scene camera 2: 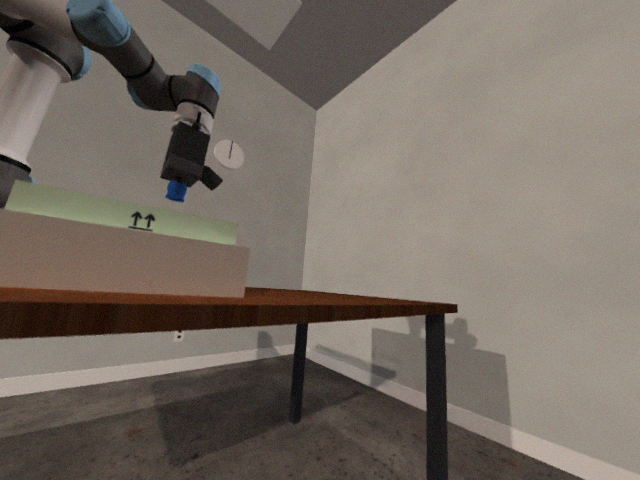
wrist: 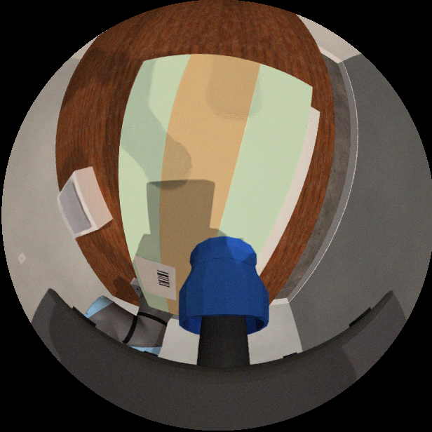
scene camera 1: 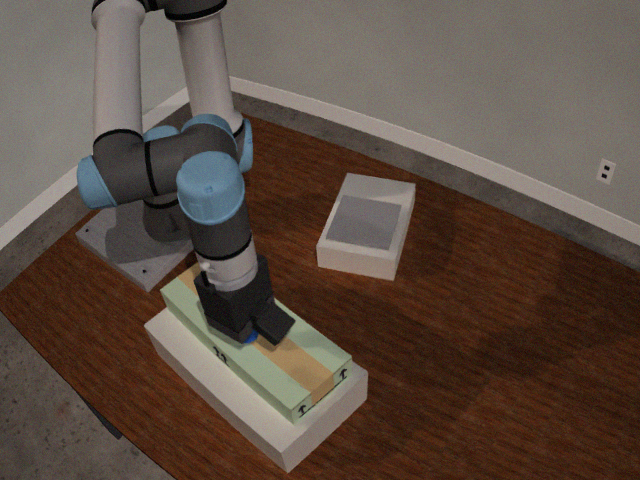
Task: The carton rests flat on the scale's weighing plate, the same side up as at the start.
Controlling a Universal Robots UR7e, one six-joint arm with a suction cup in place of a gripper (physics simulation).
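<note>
The carton is long and pale green with an orange tape strip. It lies flat on a white block, its printed arrows pointing up in scene camera 2. A barcode label shows on its top. My gripper, a blue suction cup, is open and holds nothing; scene camera 2 shows it a little above the carton's top. The white scale stands apart, its grey weighing plate bare. The scale does not show in scene camera 2.
The arm's grey base plate is behind the carton's far end, close to it in scene camera 1. The brown wooden table carries the block and the scale. Walls stand beyond the table.
</note>
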